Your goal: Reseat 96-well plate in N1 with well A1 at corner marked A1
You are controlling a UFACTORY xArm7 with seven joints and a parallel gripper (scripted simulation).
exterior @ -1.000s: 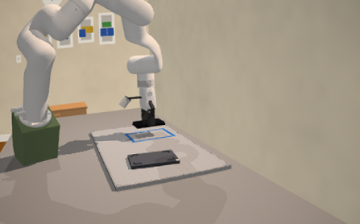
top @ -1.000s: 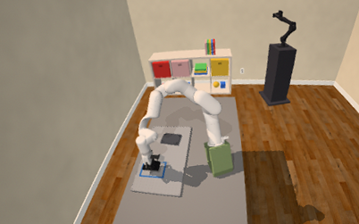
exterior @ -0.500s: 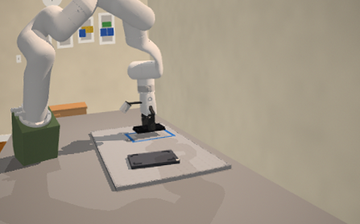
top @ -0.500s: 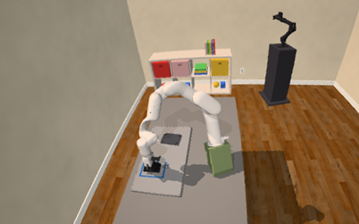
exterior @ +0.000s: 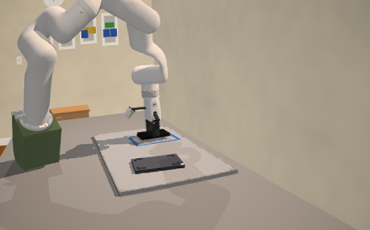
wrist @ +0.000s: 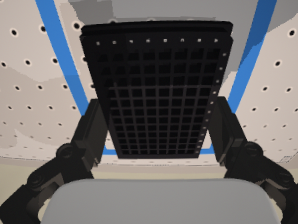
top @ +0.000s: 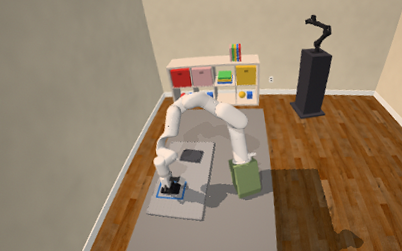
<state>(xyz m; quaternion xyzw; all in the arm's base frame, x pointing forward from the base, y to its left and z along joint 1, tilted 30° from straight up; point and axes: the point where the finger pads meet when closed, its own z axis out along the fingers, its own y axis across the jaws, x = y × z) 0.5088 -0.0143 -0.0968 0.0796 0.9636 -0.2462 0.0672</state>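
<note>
Now: hand 1 cm above the black 96-well plate. Round my hand: dark plate nest N1: 15 cm behind, 30 cm to the right, 3 cm below.
</note>
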